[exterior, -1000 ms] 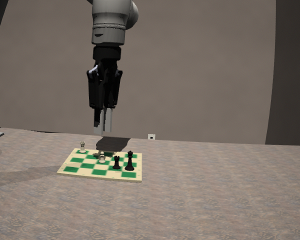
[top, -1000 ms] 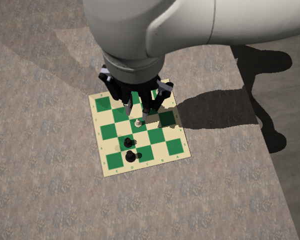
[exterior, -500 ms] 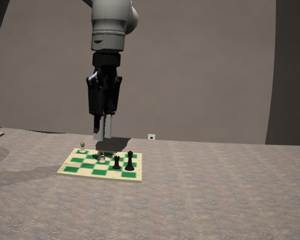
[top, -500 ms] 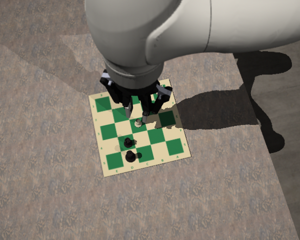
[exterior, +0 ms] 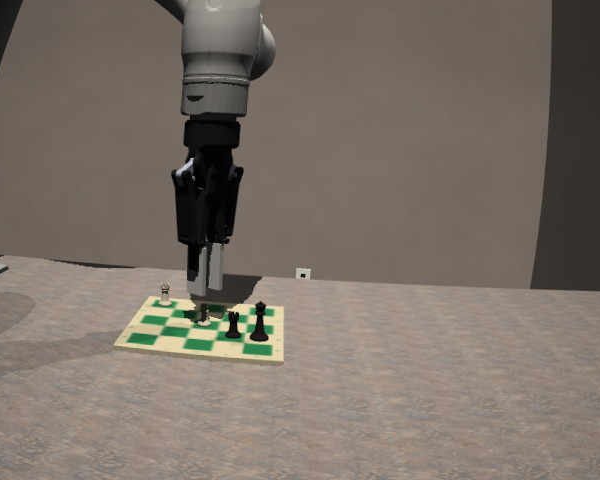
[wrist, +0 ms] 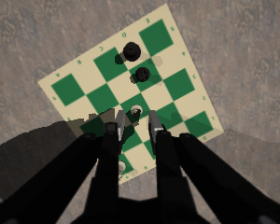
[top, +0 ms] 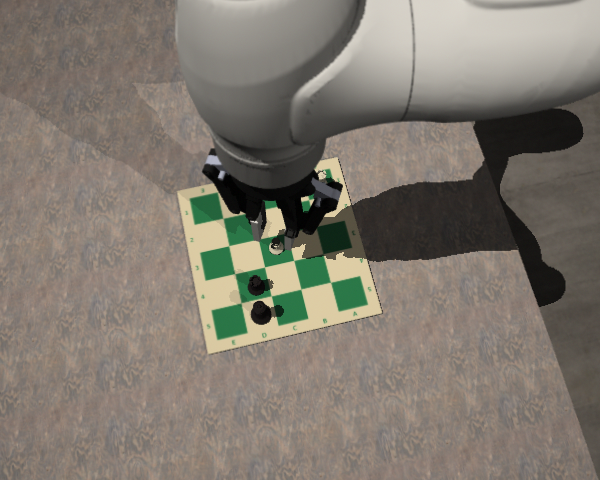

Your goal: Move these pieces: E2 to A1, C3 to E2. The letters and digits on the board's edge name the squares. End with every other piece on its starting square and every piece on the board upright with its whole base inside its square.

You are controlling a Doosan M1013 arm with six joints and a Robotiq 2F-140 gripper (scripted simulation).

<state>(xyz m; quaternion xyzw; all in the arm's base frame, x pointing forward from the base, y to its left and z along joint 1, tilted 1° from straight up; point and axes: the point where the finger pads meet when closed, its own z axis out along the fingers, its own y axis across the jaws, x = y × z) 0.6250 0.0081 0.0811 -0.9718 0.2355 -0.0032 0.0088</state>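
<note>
My gripper is now 7 cm above the white pawn. Round my hand: black queen 8 cm ahead, 6 cm below, 3 cm to the right; white piece 8 cm behind, 7 cm to the left, 7 cm below; chessboard 9 cm below.
</note>
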